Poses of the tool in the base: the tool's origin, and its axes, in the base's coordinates. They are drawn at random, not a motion.
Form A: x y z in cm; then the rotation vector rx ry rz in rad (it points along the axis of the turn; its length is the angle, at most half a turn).
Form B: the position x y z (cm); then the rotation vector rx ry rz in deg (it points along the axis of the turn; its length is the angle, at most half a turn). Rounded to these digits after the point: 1 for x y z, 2 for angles.
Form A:
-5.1 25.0 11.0 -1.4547 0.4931 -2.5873
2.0 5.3 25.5 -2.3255 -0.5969 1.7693
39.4 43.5 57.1 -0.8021 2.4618 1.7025
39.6 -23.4 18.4 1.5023 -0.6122 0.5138
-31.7 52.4 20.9 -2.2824 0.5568 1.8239
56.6 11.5 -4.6 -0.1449 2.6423 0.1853
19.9 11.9 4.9 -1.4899 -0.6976 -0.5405
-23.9 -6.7 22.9 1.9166 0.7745 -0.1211
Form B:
-5.1 25.0 11.0 -83.35 28.25 -148.24
2.0 5.3 25.5 -133.24 -34.20 101.37
39.4 43.5 57.1 -45.96 141.05 97.55
39.6 -23.4 18.4 86.08 -35.08 29.44
-31.7 52.4 20.9 -130.77 31.90 104.50
56.6 11.5 -4.6 -8.30 151.39 10.62
19.9 11.9 4.9 -85.36 -39.97 -30.97
-23.9 -6.7 22.9 109.81 44.38 -6.94

